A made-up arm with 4 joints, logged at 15 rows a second.
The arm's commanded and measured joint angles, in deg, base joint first. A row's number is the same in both.
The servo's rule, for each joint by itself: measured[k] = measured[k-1] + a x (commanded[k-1-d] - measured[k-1]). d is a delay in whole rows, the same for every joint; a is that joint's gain. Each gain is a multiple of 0.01, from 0.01 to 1. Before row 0 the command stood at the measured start. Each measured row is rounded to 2 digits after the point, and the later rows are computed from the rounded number. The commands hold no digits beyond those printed.
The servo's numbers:
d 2
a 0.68 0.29 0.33 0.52
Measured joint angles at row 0:
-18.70 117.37 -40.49 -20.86
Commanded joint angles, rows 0 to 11:
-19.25 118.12 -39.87 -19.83
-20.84 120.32 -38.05 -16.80
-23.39 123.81 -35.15 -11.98
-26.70 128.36 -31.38 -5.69
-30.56 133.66 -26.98 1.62
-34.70 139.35 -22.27 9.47
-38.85 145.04 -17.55 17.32
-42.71 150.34 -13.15 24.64
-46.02 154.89 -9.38 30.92
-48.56 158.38 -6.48 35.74
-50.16 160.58 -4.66 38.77
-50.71 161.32 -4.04 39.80
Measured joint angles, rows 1 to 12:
-18.70 117.37 -40.49 -20.86
-18.70 117.37 -40.49 -20.86
-19.07 117.59 -40.29 -20.32
-20.27 118.38 -39.55 -18.49
-22.39 119.95 -38.10 -15.10
-25.32 122.39 -35.88 -10.21
-28.88 125.66 -32.94 -4.06
-32.84 129.63 -29.42 2.98
-36.93 134.10 -25.50 10.44
-40.86 138.81 -21.42 17.82
-44.37 143.47 -17.45 24.63
-47.22 147.79 -13.83 30.41

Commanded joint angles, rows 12 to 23:
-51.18 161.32 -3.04 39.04
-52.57 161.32 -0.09 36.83
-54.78 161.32 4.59 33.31
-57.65 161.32 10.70 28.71
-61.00 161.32 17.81 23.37
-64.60 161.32 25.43 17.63
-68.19 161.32 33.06 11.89
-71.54 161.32 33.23 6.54
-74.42 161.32 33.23 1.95
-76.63 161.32 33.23 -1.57
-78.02 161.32 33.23 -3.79
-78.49 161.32 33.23 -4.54
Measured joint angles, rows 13 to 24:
-49.22 151.50 -10.80 34.76
-50.23 154.35 -8.57 37.38
-50.88 156.37 -6.75 38.24
-52.03 157.81 -4.55 37.51
-53.90 158.83 -1.53 35.33
-56.45 159.55 2.51 31.89
-59.54 160.06 7.56 27.46
-62.98 160.43 13.46 22.35
-66.52 160.69 19.93 16.91
-69.93 160.87 24.32 11.52
-72.98 161.00 27.26 6.54
-75.46 161.09 29.23 2.32

